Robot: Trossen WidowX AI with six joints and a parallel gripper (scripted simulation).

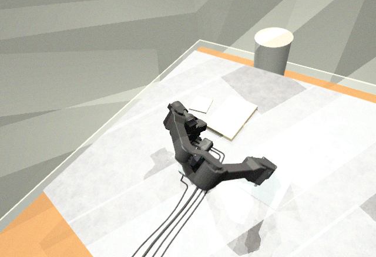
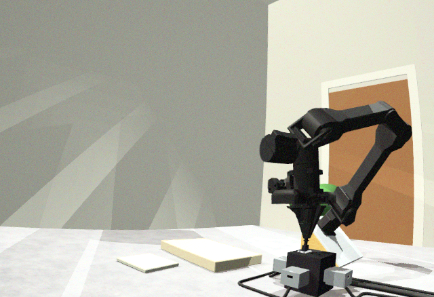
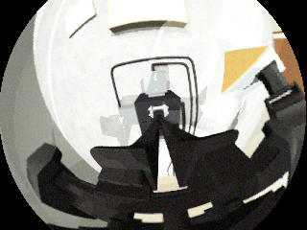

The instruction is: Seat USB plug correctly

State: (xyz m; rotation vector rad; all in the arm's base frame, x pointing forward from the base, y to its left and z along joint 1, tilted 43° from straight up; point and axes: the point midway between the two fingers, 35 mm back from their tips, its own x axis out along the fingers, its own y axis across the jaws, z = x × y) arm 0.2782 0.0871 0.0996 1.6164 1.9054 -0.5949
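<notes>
Right now my gripper tip is 2 cm above the black USB plug. Also, from my gripper tip: white tile: 28 cm to the right, 23 cm ahead, 10 cm below; cream board: 31 cm to the right, 9 cm below, 4 cm ahead.
</notes>
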